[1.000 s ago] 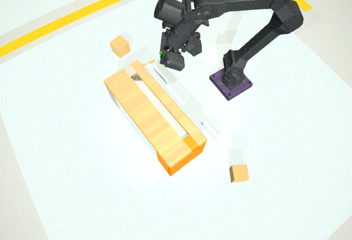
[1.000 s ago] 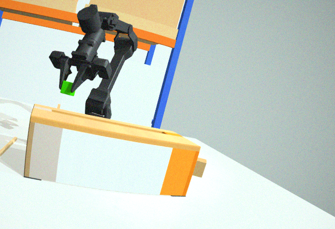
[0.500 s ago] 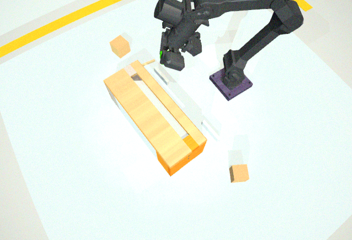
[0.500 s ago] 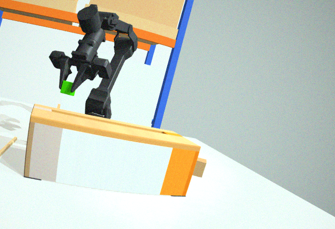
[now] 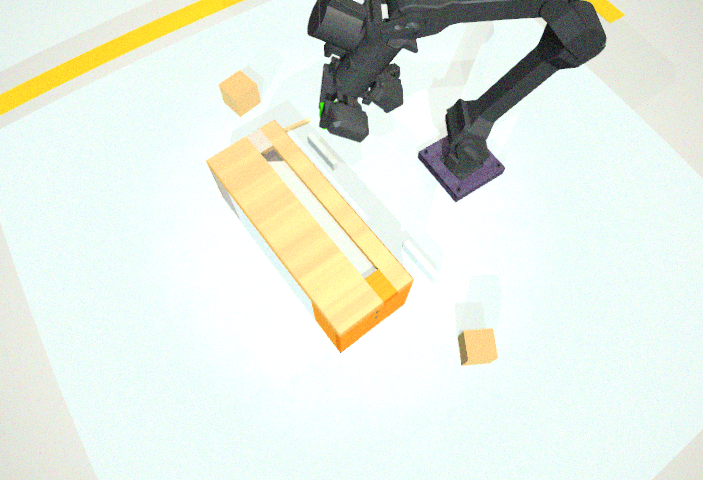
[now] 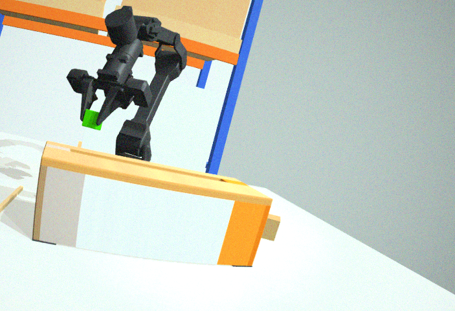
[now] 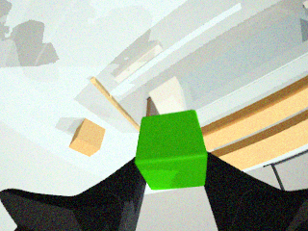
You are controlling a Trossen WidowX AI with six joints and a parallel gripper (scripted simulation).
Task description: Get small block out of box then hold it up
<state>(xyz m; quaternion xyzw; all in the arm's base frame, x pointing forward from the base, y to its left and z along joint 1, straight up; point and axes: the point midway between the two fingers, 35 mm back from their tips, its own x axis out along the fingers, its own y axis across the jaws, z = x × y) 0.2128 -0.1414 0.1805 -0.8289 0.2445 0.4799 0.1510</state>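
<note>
The green block lies 10 mm to the left of my gripper tip, 10 mm behind it and 10 mm above it. From my gripper tip the other things lie so: long wooden box 110 mm to the left, 110 mm below, 80 mm ahead; tan cube 260 mm to the right, 140 mm below, 40 mm ahead; thin wooden stick 170 mm below, 140 mm to the right, 50 mm ahead.
</note>
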